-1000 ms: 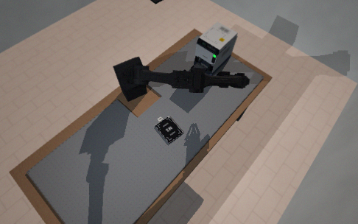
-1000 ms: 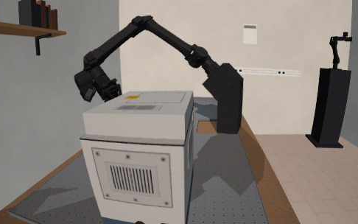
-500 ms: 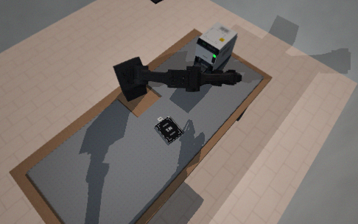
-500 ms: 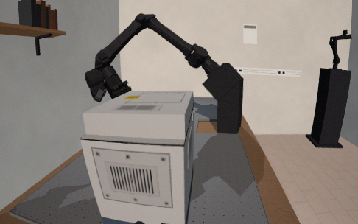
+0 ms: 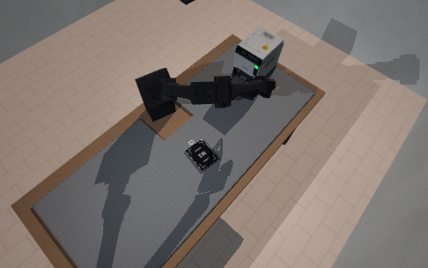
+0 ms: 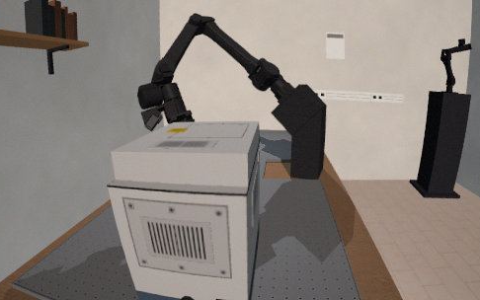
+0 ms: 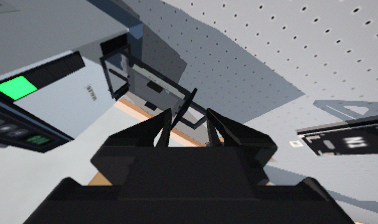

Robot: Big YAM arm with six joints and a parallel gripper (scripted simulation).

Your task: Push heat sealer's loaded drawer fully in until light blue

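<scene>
The black sealer drawer lies 13 cm behind my hand, 10 cm below it and 4 cm to the left of it.
</scene>
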